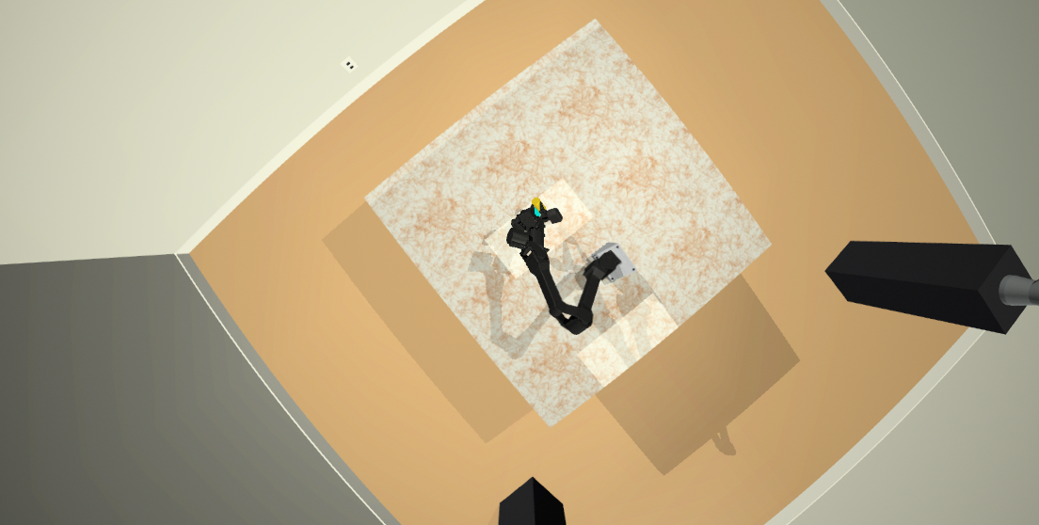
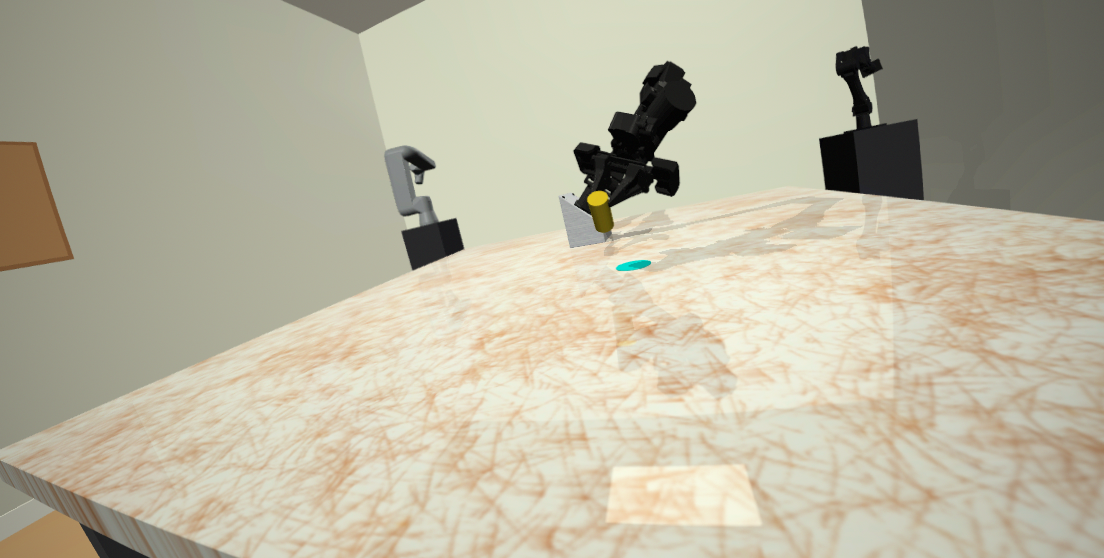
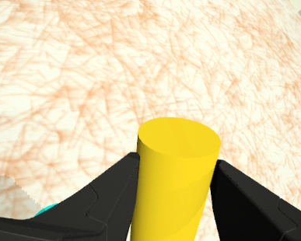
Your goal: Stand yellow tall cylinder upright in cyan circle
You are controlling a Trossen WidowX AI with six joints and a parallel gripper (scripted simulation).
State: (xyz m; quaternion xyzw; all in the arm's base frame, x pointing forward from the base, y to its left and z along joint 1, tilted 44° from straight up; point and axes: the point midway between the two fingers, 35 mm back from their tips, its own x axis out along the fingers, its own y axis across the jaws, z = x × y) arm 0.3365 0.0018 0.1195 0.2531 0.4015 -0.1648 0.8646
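Right now my gripper tip is 120 mm above the cyan circle, 30 mm to the right of it and 20 mm past it. Round my gripper tip: yellow tall cylinder 20 mm below, 10 mm behind.
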